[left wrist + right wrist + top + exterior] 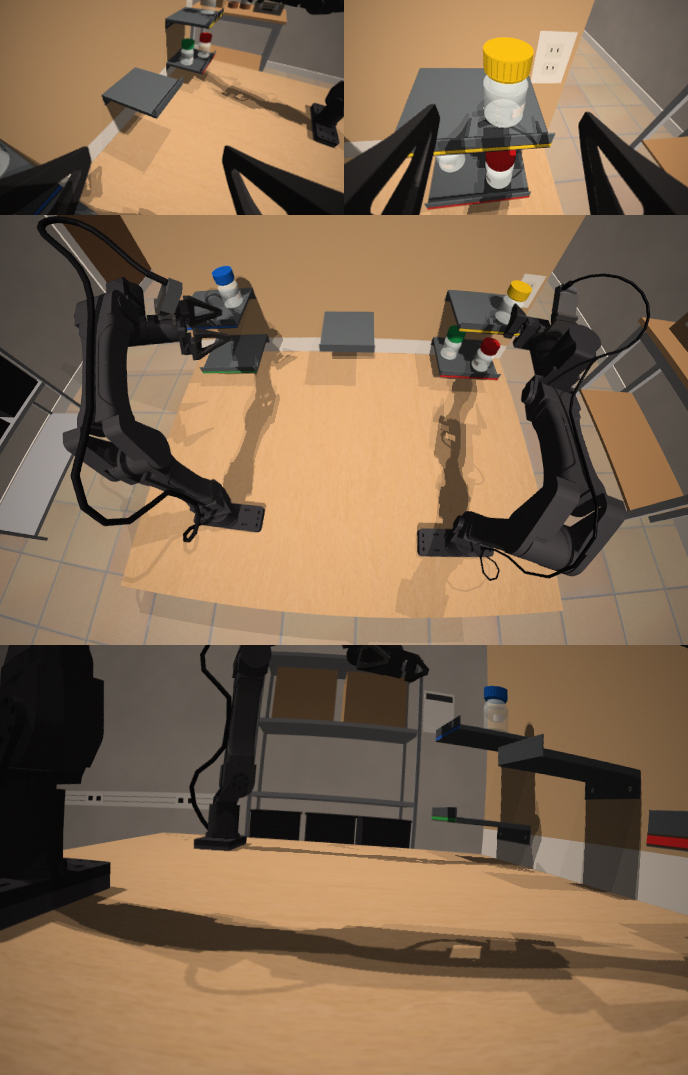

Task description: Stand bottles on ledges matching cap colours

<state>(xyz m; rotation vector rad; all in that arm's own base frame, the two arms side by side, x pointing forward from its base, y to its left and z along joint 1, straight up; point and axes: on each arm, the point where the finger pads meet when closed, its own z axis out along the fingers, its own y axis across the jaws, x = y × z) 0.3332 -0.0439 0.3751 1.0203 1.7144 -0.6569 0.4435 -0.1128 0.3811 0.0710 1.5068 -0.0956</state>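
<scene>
Right now the green-capped bottle is 260 mm below my right hand, 140 mm ahead of it and 100 mm to the left of it. Round my right hand: blue-capped bottle: 770 mm to the left, 100 mm ahead, 60 mm below; yellow-capped bottle: 110 mm ahead, 60 mm below; red-capped bottle: 260 mm below, 100 mm ahead.
</scene>
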